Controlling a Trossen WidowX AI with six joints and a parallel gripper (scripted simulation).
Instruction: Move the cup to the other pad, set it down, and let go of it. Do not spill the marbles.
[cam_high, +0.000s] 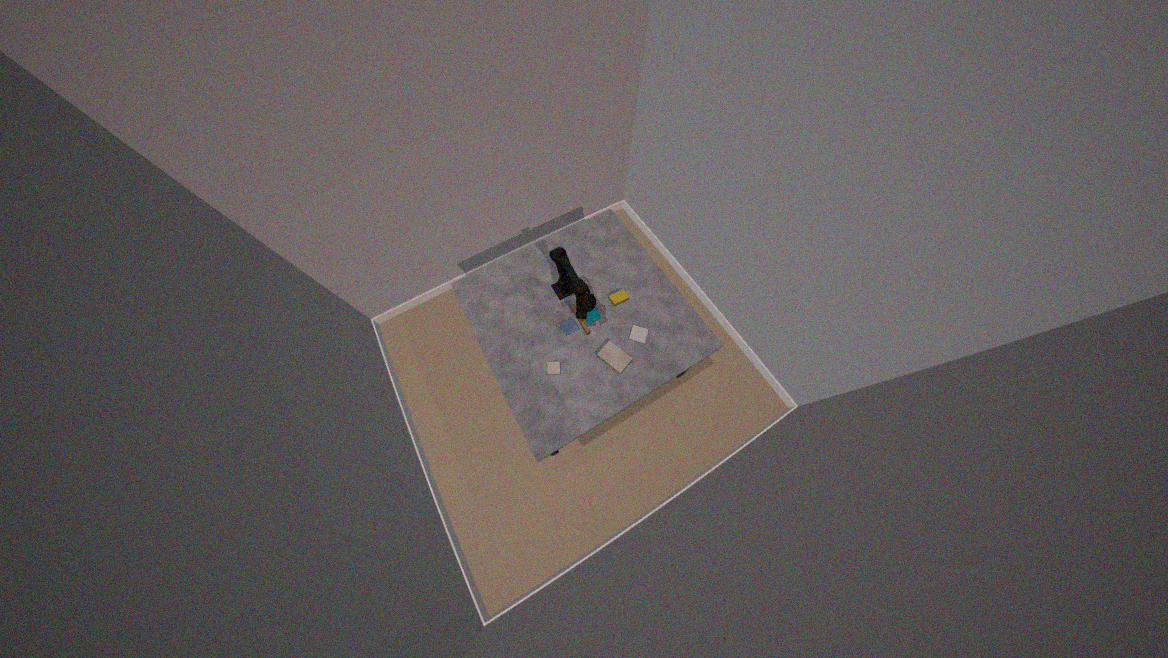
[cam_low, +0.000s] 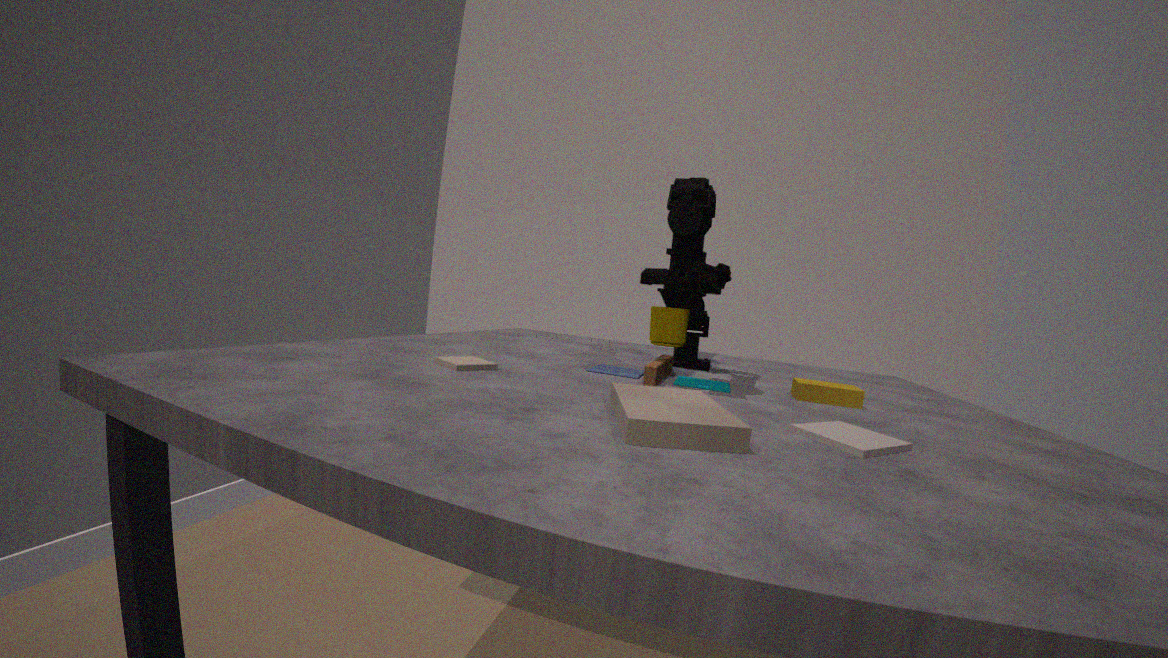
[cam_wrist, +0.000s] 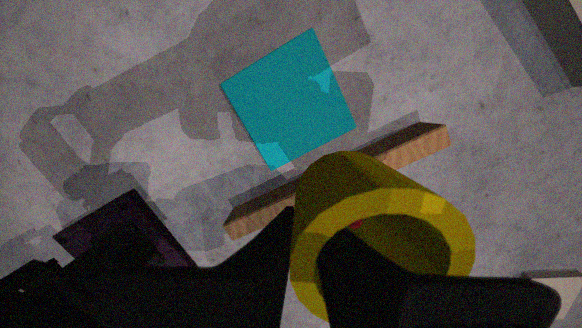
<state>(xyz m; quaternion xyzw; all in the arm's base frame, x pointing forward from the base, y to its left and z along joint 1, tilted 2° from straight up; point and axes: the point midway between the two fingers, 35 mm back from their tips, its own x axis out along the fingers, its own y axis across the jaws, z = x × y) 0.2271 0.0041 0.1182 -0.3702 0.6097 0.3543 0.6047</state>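
Right now my gripper tip is 2 cm short of the teal pad, 6 cm to the right of it and 10 cm above it. Round my gripper tip: orange wooden bar (2 cm ahead, 2 cm to the right, 9 cm below); then light blue pad (2 cm ahead, 10 cm to the right, 10 cm below); then yellow cup (2 cm ahead, 2 cm to the right).
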